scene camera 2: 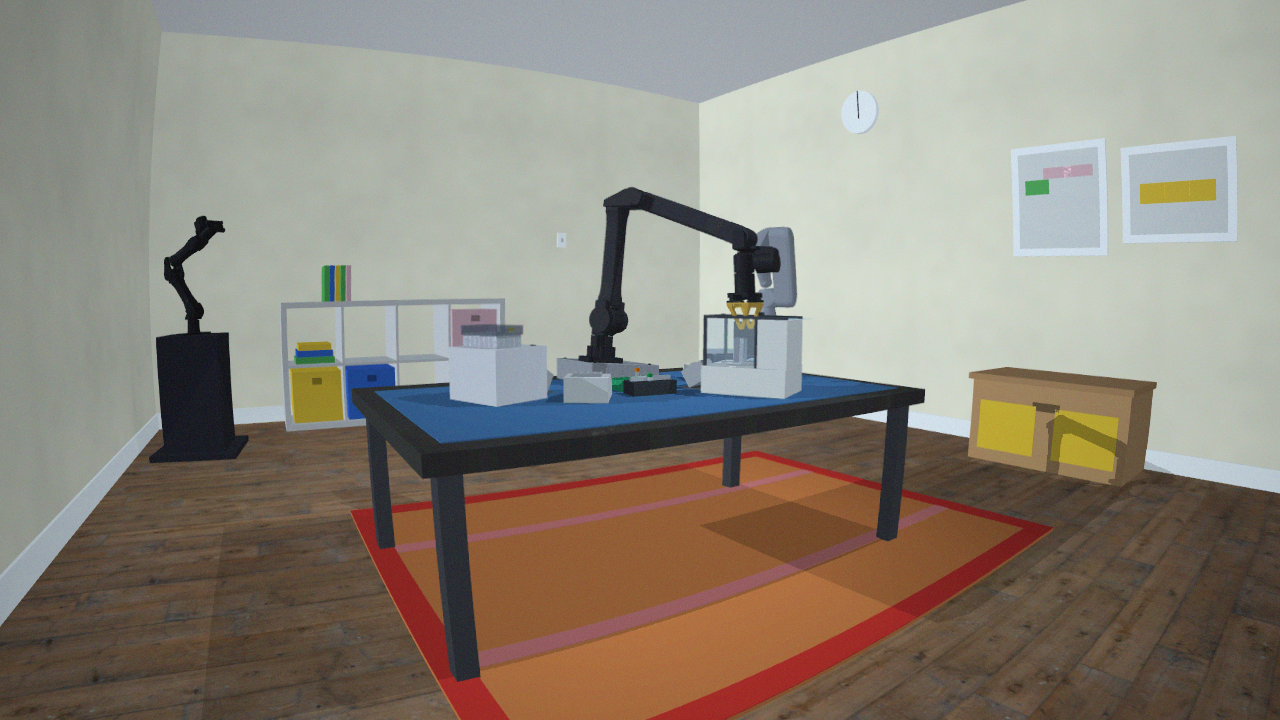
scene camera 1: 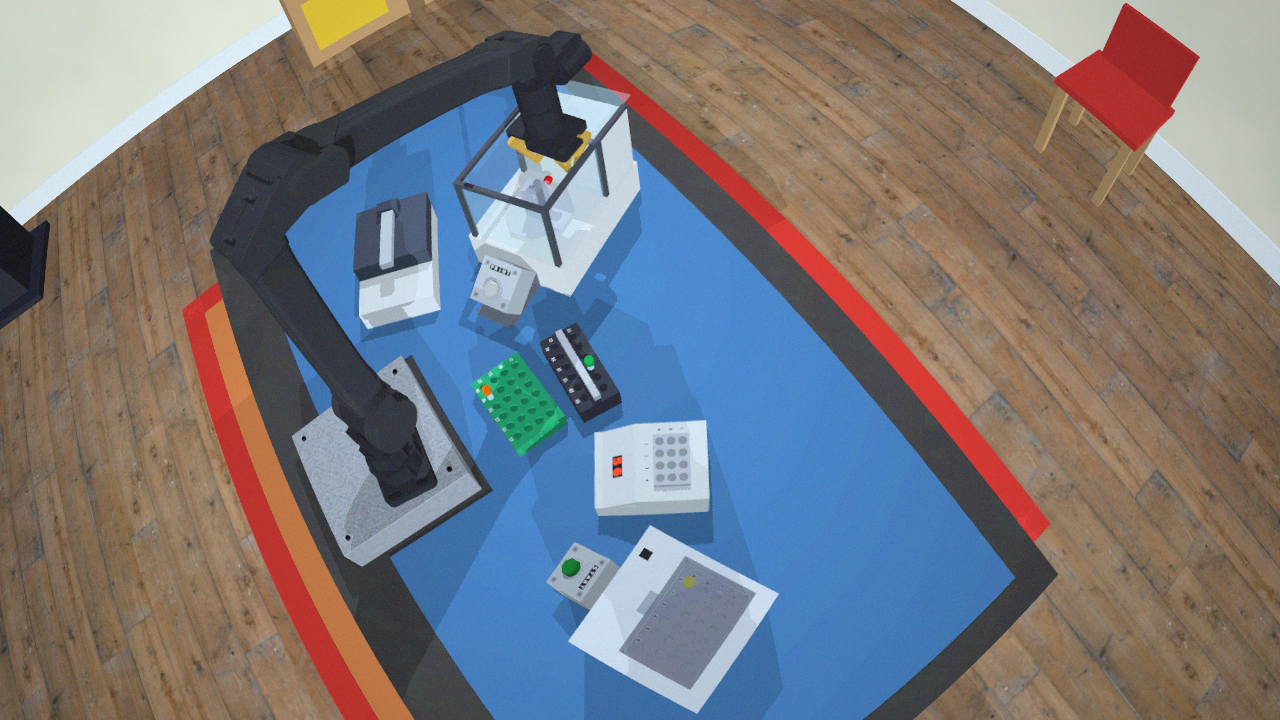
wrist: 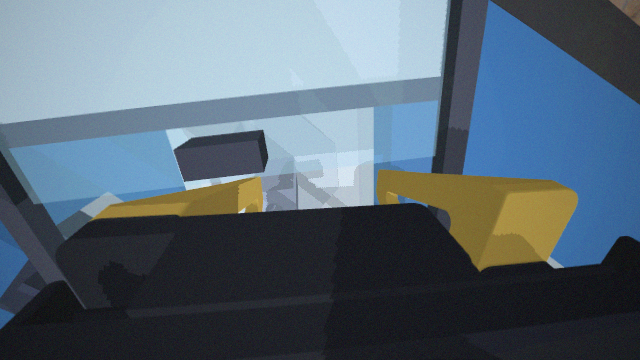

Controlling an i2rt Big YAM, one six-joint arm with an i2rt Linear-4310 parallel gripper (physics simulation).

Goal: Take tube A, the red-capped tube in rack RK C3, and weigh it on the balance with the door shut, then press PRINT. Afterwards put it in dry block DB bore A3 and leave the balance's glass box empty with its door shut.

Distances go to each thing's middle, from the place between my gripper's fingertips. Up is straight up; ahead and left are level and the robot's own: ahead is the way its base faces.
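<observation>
Counting from my hand, I find the balance door point(scene camera 1: 596, 105) 80 mm to the left, 60 mm ahead and 40 mm above. The balance point(scene camera 1: 557, 232) is 30 mm to the left of my hand and 60 mm below it, whereas the PRINT button box point(scene camera 1: 505, 289) sits 60 mm to the right of my hand, 130 mm behind it and 130 mm below it. Going by their middles, that PRINT button box is the farthest from my hand of the things named here.
</observation>
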